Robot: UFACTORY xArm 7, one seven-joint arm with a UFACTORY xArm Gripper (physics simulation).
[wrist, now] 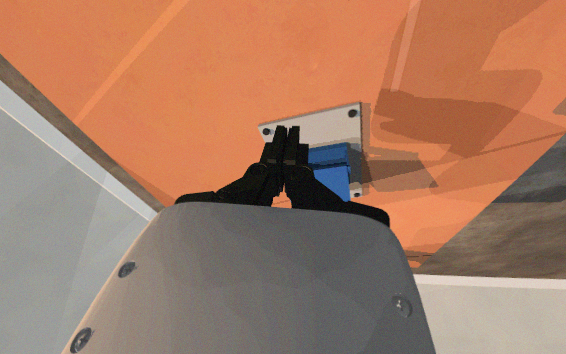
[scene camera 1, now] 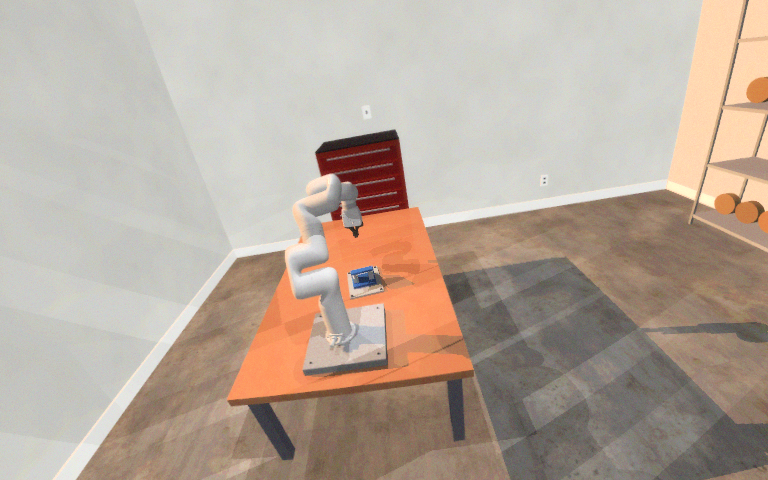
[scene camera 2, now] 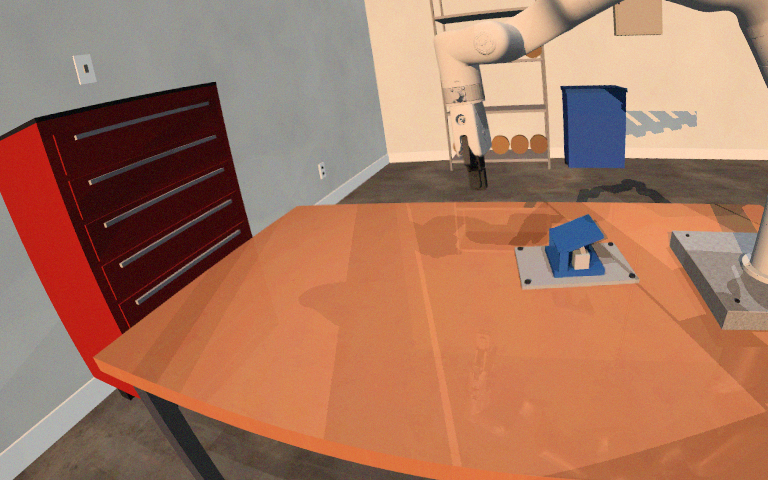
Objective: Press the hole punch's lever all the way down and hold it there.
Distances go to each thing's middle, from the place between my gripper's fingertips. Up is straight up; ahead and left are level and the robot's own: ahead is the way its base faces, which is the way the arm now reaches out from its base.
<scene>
Now: the blue hole punch (scene camera 2: 569, 253) 190 mm behind my hand, 120 mm below it and 40 mm to the right of it. Round my hand: light grey plate (scene camera 2: 535, 272) (190 mm behind, 170 mm below, 40 mm to the right).
</scene>
